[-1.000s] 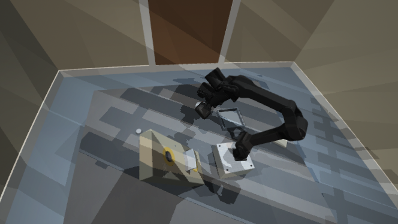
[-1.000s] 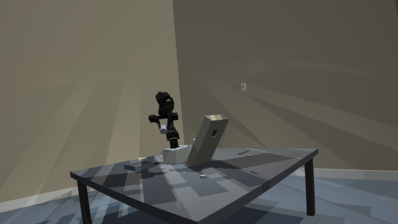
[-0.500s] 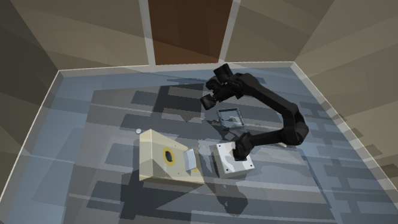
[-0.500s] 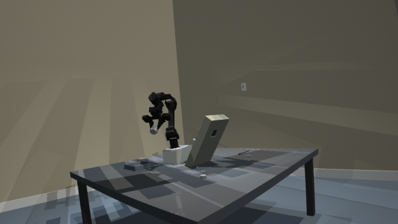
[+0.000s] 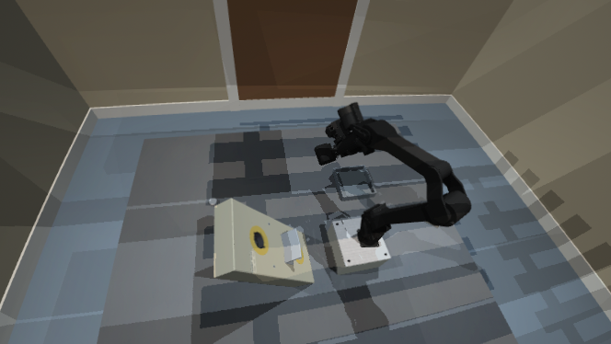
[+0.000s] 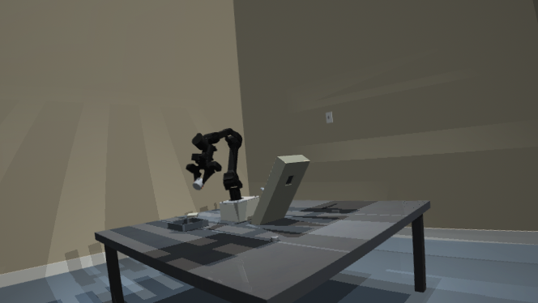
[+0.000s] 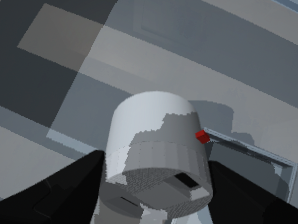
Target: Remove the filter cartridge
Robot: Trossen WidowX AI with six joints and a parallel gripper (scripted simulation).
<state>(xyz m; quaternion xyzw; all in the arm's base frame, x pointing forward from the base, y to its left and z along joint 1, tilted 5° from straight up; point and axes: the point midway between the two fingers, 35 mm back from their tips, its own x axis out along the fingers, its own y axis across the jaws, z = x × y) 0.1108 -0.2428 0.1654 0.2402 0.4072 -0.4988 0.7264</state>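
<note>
Now: the dark tray 21 cm below my gripper tip, 14 cm behind it and 2 cm to the right of it. Also, from my gripper tip: tan card 45 cm behind, 22 cm below, 15 cm to the left; grey filter cartridge right at my gripper tip; beige service panel 31 cm to the left, 21 cm ahead, 7 cm below.
</note>
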